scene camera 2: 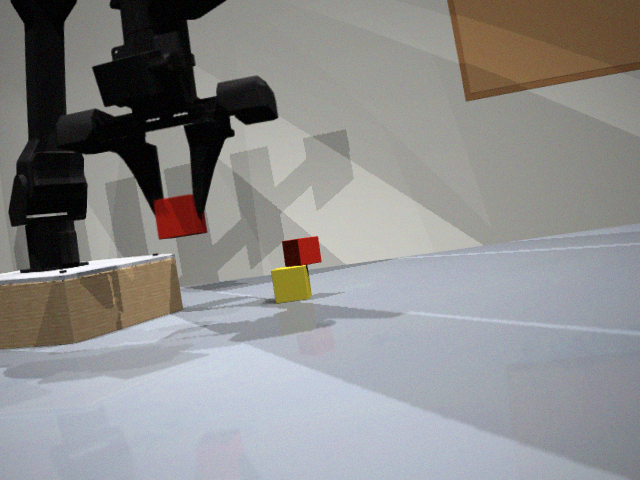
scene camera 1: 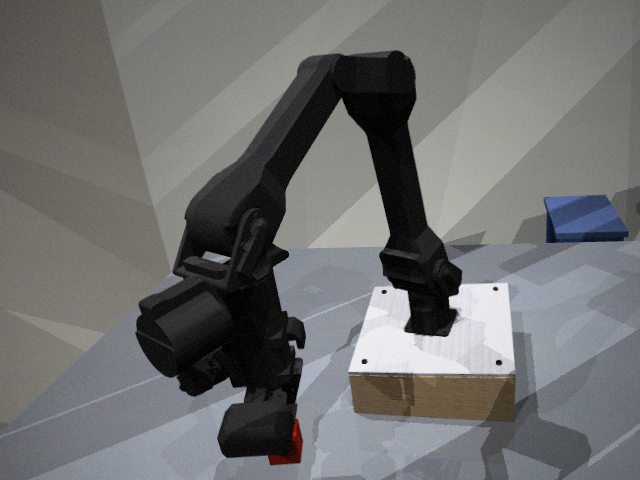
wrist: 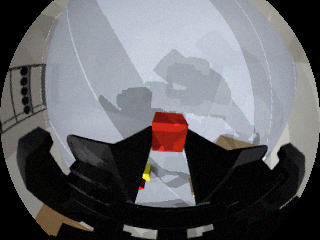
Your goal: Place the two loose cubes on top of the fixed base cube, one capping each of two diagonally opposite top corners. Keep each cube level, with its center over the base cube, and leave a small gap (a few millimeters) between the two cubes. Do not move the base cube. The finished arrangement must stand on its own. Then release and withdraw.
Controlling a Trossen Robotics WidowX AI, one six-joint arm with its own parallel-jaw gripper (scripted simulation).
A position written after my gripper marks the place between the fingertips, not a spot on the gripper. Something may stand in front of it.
My gripper (scene camera 2: 180, 216) carries a red cube (scene camera 2: 176, 217).
